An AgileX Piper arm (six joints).
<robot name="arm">
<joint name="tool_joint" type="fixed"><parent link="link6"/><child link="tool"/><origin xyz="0 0 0"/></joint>
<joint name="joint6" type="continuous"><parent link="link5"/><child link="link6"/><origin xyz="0 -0.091 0" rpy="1.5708 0 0"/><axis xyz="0 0 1"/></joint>
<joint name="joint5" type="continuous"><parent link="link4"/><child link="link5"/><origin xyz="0 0 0" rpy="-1.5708 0 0"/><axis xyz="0 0 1"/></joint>
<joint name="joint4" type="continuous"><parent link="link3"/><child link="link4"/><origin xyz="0.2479 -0.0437 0" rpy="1.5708 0 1.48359"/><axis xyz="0 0 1"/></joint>
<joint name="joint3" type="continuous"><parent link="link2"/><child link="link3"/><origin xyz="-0.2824 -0.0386 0"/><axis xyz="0 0 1"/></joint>
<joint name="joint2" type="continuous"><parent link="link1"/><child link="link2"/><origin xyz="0 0 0" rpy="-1.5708 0 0"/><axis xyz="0 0 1"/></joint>
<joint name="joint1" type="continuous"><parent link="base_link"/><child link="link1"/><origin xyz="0 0 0.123"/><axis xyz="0 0 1"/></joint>
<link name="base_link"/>
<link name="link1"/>
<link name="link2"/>
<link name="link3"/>
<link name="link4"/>
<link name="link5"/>
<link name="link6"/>
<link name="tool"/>
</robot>
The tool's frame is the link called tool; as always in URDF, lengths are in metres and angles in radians. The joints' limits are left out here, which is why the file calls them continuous.
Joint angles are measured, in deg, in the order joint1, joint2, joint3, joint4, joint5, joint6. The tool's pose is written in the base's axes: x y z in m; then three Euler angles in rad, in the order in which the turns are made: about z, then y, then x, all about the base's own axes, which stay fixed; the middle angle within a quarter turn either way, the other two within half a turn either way. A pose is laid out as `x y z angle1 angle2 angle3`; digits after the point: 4 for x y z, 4 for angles.
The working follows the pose.
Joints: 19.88 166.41 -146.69 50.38 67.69 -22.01
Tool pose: 0.4965 0.2485 0.0486 2.7247 -0.0381 -2.3017
Where each joint sits with the arm in this pose, in the base's axes (m; each line is computed from the numbers above, not from the rounded line before):
joint1: 0.0000 0.0000 0.1230
joint2: 0.0000 0.0000 0.1230
joint3: 0.2667 0.0964 0.1518
joint4: 0.5000 0.1808 0.1093
joint5: 0.5000 0.1808 0.1093
joint6: 0.4965 0.2485 0.0486
the tool: 0.4965 0.2485 0.0486

